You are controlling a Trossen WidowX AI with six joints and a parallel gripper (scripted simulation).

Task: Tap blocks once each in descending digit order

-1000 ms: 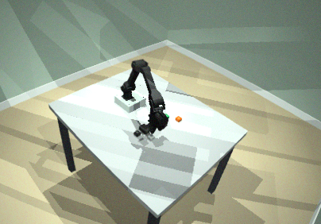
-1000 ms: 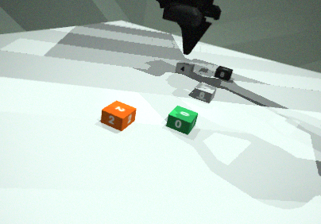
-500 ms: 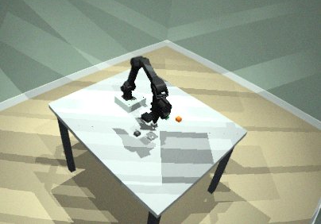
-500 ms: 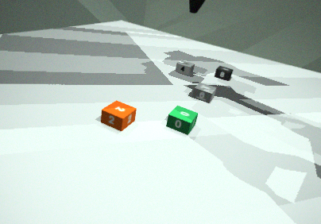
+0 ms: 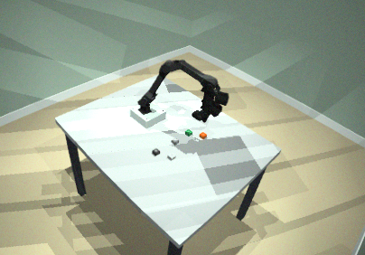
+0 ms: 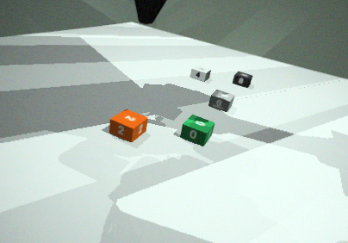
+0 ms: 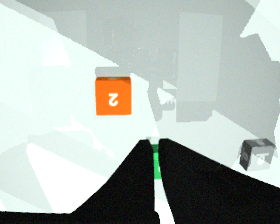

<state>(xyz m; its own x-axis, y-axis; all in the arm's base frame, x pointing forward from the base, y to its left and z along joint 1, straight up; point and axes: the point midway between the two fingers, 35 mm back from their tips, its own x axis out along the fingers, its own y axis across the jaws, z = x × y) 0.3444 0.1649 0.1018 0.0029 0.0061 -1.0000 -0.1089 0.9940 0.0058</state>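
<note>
My gripper tip is now 1 cm past the orange block marked 2, 2 cm to the right of it and 12 cm above it. The rest, counted from my gripper tip: grey block (6 cm behind, 15 cm to the right, 12 cm below); white block (2 cm ahead, 24 cm to the right, 12 cm below); green block marked 0 (7 cm behind, 3 cm to the right, 12 cm below).
</note>
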